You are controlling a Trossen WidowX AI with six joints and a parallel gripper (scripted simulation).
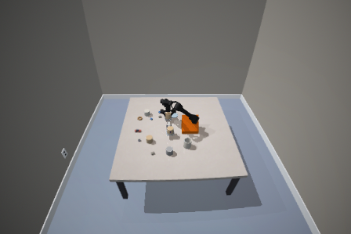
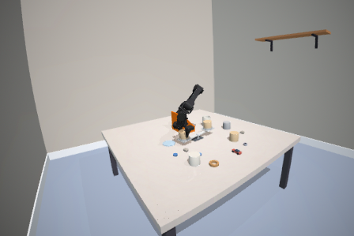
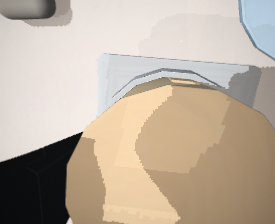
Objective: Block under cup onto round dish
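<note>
Now: gripper tip 1 cm to the right of the teal block and 1 cm above it. From my gripper tip the other things lie so: white cup: 27 cm ahead, 14 cm to the right, 3 cm below; small balance: 1 cm ahead, 14 cm to the left, 3 cm below; pale blue round dish: 9 cm behind, 8 cm to the right, 6 cm below.
</note>
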